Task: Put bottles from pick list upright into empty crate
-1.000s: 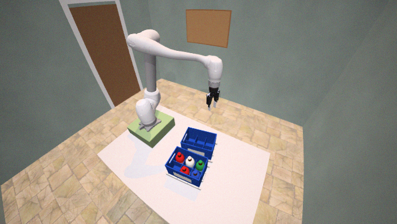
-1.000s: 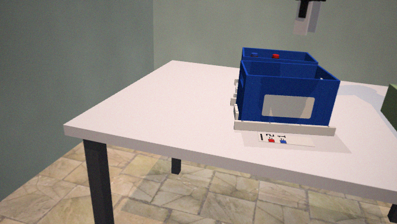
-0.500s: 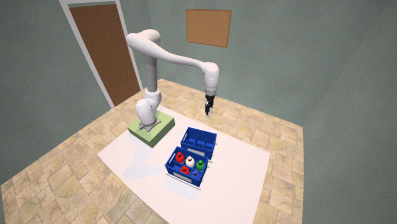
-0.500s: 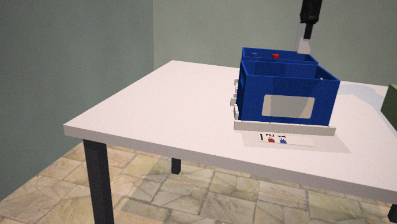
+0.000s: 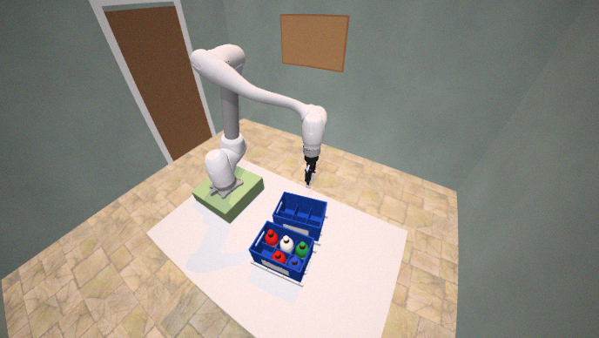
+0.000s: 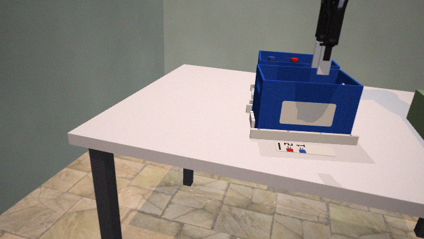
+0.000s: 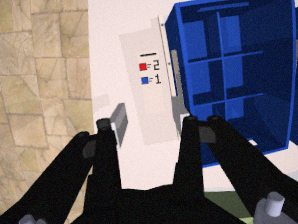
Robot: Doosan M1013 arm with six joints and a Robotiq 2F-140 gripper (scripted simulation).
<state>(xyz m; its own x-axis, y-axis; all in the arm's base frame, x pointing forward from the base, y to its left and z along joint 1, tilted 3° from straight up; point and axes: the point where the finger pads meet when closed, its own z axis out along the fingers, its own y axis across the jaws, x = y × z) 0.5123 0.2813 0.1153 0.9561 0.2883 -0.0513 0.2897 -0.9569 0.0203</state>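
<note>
Right now my hand is 33 cm to the left of the white bottle, 17 cm above it and 10 cm short of it. Also, from my hand: red bottle (42 cm to the right, 17 cm below, 12 cm ahead); then pick list (25 cm below, 1 cm to the right); then green-label bottle (30 cm to the right, 18 cm ahead, 17 cm below).
</note>
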